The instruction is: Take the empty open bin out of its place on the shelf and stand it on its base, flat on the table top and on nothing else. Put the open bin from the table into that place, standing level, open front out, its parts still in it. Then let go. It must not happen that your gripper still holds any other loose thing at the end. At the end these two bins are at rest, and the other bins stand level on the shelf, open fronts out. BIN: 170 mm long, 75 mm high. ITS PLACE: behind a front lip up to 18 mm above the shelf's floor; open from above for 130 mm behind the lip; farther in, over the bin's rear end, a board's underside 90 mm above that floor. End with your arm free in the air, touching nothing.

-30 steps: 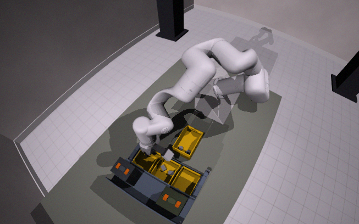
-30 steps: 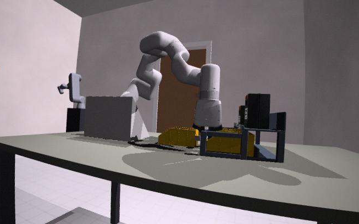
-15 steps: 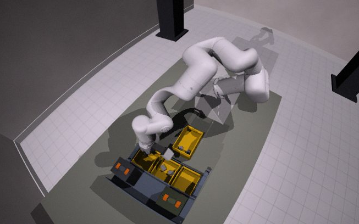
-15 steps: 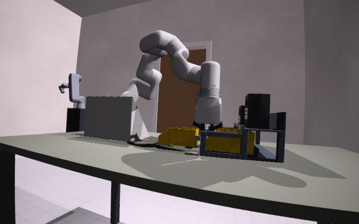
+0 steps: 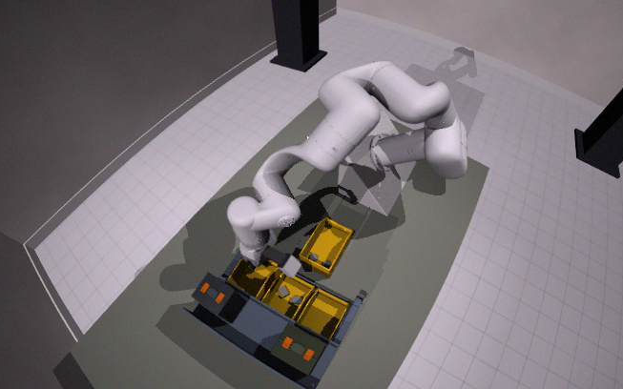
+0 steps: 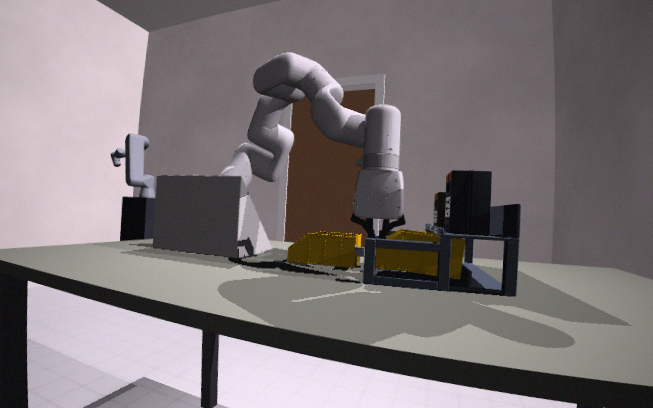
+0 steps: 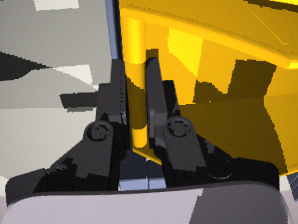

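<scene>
The shelf's front bar is 20 mm behind my hand, 110 mm to the left of it and 60 mm below it. The rest, counted from my hand: black box 180 mm ahead, 90 mm above.
</scene>
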